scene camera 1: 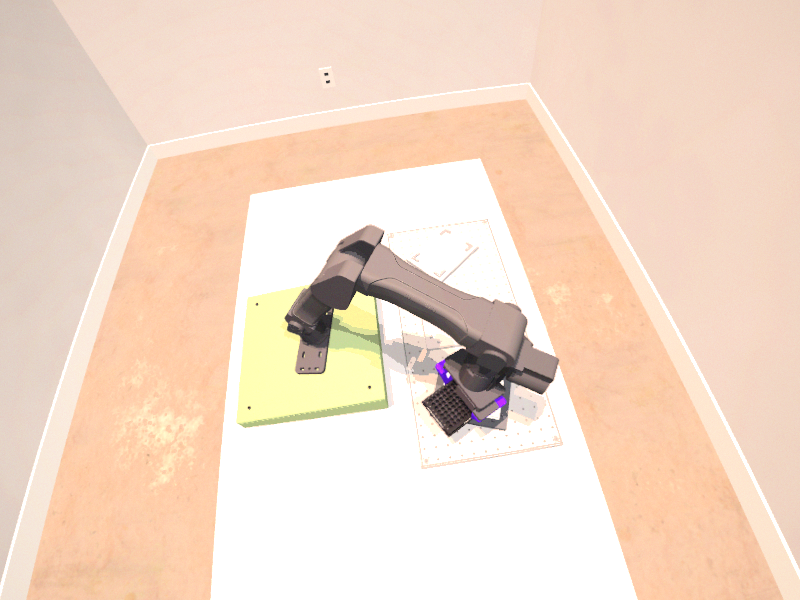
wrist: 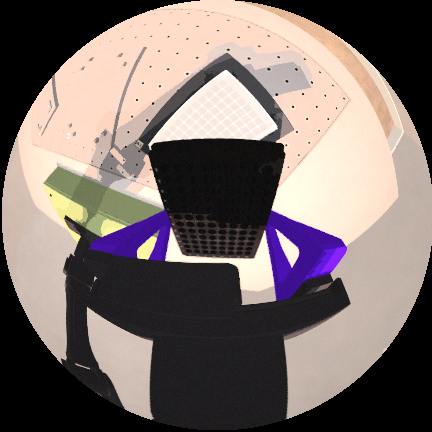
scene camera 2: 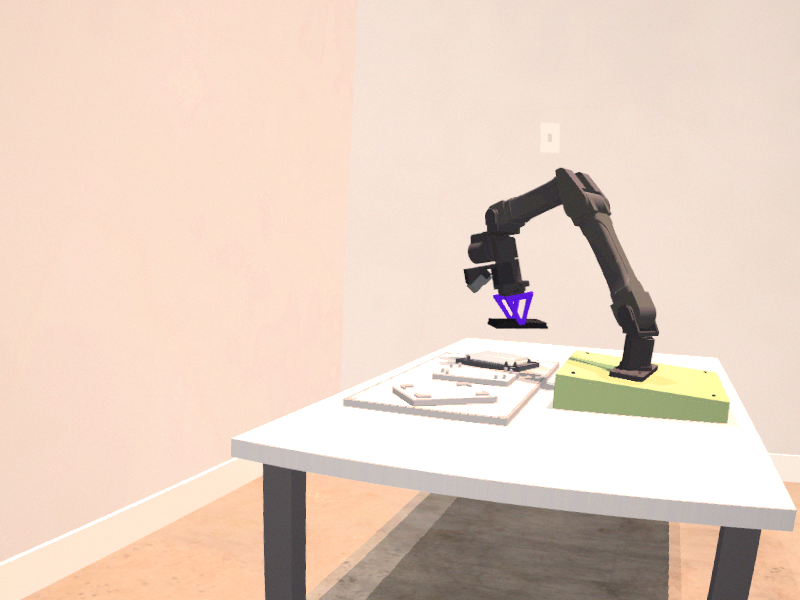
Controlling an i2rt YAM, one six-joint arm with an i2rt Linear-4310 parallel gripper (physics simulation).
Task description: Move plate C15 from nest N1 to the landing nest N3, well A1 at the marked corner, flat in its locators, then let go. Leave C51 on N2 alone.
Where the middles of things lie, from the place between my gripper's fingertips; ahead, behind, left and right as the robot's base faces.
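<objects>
The black perforated block [scene camera 1: 447,408], that's right at my hand now.
</objects>
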